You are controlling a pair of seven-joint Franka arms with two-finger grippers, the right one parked.
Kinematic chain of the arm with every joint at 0, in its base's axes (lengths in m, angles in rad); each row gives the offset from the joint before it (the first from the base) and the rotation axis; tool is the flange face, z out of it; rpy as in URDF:
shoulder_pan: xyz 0 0 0.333 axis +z
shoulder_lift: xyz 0 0 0 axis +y
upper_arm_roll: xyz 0 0 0.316 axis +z
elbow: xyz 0.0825 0 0 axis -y
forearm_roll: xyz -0.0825 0 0.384 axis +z
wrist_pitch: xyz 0 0 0 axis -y
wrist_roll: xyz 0.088 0 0 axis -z
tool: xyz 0 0 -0.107 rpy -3.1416 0 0
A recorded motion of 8 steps. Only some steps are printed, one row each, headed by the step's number.
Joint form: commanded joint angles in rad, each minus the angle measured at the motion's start. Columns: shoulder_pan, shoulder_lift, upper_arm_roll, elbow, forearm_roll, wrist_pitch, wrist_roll.
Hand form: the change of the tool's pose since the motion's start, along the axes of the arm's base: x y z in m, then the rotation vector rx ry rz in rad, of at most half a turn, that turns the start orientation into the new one. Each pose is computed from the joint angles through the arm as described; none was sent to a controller.
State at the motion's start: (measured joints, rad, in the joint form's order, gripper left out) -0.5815 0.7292 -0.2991 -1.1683 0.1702 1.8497 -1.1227
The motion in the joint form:
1: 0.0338 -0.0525 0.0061 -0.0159 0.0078 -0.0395 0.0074
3: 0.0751 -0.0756 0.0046 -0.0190 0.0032 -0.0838 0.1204
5: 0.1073 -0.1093 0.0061 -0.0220 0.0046 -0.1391 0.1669
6: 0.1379 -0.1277 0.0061 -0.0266 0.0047 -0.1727 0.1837
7: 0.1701 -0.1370 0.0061 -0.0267 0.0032 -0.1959 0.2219
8: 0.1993 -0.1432 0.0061 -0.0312 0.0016 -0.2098 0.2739
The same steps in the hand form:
1: 0.0122 0.0261 0.0267 0.0205 -0.0148 0.0250
3: 0.0261 0.0523 0.0383 0.0350 0.0031 -0.0479
5: 0.0340 0.0768 0.0562 0.0589 0.0162 -0.0622
6: 0.0422 0.0976 0.0644 0.0748 0.0299 -0.0492
7: 0.0526 0.1183 0.0690 0.0819 0.0429 -0.0549
8: 0.0615 0.1366 0.0702 0.0852 0.0558 -0.0781

